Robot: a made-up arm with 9 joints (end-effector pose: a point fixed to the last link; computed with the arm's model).
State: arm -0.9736 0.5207 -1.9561 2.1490 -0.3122 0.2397 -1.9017 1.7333 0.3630
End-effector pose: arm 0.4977 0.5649 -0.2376 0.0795 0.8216 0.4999 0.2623
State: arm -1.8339 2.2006 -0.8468 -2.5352 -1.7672 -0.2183 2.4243 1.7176 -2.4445
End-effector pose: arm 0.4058 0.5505 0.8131 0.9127 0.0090 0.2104 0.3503
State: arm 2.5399 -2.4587 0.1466 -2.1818 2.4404 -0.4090 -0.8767 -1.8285 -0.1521
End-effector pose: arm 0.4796 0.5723 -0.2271 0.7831 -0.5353 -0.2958 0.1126
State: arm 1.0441 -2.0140 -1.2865 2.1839 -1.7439 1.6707 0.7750 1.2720 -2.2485
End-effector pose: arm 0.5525 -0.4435 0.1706 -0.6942 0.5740 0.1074 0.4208
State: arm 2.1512 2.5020 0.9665 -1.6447 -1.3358 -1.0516 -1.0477 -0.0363 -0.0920
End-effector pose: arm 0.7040 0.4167 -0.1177 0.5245 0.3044 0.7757 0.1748
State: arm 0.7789 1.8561 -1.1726 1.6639 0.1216 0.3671 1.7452 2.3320 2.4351
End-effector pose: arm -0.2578 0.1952 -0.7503 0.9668 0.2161 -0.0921 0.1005
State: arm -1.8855 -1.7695 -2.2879 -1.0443 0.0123 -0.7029 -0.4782 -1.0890 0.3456
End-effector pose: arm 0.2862 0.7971 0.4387 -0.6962 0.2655 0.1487 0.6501
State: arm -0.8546 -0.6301 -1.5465 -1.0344 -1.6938 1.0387 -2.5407 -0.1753 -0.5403
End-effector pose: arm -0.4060 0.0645 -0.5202 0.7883 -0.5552 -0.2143 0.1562
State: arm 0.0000 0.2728 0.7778 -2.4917 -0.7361 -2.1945 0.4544 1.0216 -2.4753
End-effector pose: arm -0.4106 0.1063 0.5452 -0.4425 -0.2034 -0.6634 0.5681
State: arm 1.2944 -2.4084 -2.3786 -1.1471 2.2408 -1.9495 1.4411 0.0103 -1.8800
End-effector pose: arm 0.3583 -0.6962 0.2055 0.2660 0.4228 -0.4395 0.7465
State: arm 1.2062 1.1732 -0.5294 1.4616 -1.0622 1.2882 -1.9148 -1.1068 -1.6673
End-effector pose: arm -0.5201 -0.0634 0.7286 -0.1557 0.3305 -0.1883 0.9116
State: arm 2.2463 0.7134 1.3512 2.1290 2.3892 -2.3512 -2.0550 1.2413 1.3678
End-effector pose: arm -0.7158 0.4088 0.0866 -0.3106 -0.7797 -0.0286 0.5430
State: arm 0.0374 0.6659 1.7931 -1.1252 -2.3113 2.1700 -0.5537 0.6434 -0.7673
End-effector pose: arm 0.0383 -0.1444 0.5260 -0.2246 -0.7010 0.5798 0.3491
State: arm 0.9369 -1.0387 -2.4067 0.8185 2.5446 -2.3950 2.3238 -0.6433 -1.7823
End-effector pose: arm 0.0485 -0.4484 -0.2764 0.2370 0.9278 -0.2327 0.1697
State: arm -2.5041 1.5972 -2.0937 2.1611 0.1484 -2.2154 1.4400 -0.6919 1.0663
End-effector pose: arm 0.1694 -0.2554 0.2950 0.3424 0.5144 0.7628 0.1906
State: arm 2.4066 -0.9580 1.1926 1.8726 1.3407 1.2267 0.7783 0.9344 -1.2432
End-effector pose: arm -0.0311 0.1852 0.1658 -0.1419 0.8304 0.5387 0.0097
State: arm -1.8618 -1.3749 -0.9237 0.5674 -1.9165 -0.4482 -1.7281 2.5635 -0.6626
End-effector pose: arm 0.1207 -0.3908 0.3291 0.3385 0.5793 0.0092 0.7415
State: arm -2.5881 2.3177 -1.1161 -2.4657 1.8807 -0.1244 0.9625 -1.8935 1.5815
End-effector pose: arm 0.1166 -0.6526 0.3835 0.0548 -0.5289 0.2756 0.8008
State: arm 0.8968 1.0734 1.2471 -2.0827 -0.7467 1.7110 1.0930 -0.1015 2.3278
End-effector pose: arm -0.1891 0.0084 0.4297 0.4281 0.3859 -0.1848 0.7961
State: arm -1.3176 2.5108 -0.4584 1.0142 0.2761 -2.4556 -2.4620 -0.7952 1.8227
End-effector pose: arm 0.1629 -0.0489 0.0560 -0.4656 0.1263 0.2955 0.8246
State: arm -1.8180 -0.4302 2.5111 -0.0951 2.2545 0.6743 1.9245 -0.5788 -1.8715
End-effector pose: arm 0.0164 0.1721 0.0133 -0.3031 0.8423 0.0437 0.4436
